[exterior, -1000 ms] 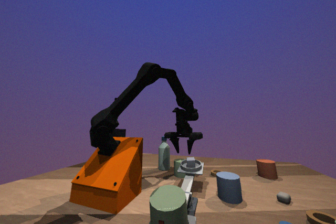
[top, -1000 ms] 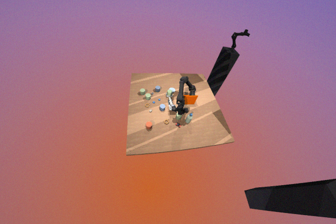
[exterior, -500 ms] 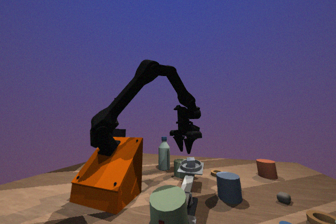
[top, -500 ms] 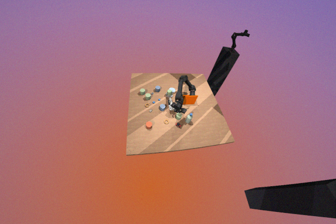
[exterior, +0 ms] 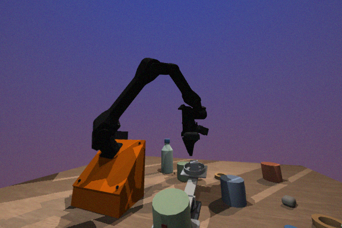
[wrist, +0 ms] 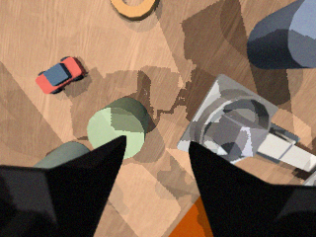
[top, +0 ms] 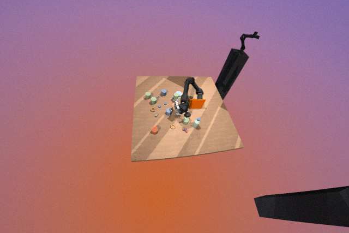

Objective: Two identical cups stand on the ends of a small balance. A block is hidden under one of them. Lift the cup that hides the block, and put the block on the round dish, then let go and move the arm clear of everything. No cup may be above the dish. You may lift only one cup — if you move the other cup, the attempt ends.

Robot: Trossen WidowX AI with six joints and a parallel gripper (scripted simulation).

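The grey block is 70 mm to the right of my gripper tip, 30 mm below it and 30 mm ahead of it. From my gripper tip the other things lie so: balance beam: 200 mm to the right, 70 mm below, 40 mm ahead; then bottle: 160 mm behind, 90 mm to the left; then red toy: 150 mm to the left, 100 mm below, 20 mm behind.
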